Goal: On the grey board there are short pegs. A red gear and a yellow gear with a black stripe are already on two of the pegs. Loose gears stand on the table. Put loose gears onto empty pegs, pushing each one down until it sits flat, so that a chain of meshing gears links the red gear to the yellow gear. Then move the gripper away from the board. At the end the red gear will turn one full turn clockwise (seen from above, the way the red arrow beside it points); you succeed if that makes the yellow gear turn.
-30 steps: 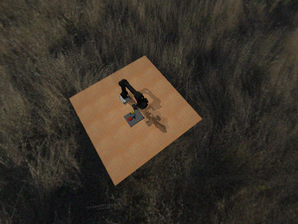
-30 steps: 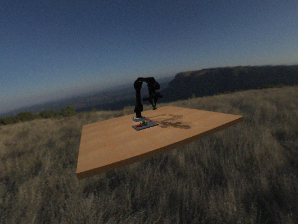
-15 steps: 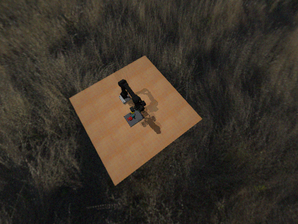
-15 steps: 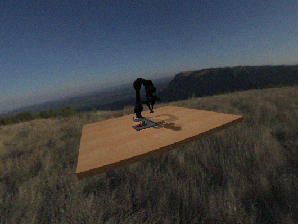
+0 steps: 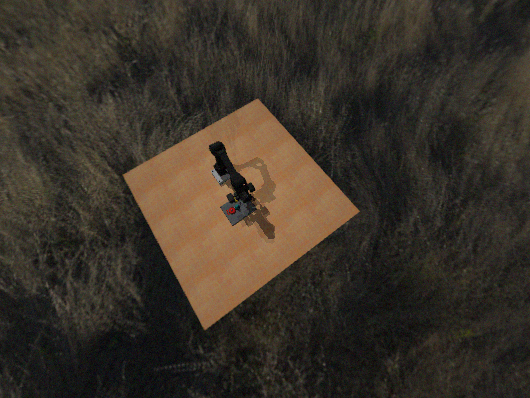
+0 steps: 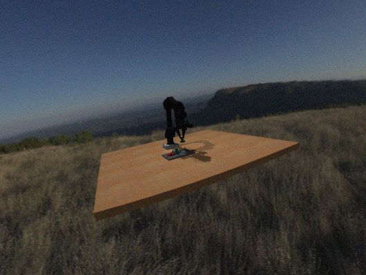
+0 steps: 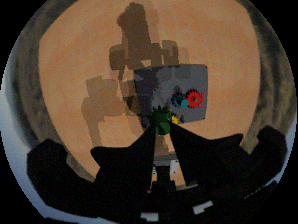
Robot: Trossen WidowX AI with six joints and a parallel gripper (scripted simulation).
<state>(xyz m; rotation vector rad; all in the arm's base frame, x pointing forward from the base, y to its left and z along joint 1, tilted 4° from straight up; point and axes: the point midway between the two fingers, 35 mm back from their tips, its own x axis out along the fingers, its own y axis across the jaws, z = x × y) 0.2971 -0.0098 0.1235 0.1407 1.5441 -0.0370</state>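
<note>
Right now the teal gear is 10 mm ahead of my gripper tip, 60 mm to the right of it and 90 mm below it. From my gripper tip the other things lie so: green gear 10 mm below; then yellow gear 60 mm behind, 40 mm to the right, 90 mm below; then red gear 110 mm to the right, 90 mm below.
</note>
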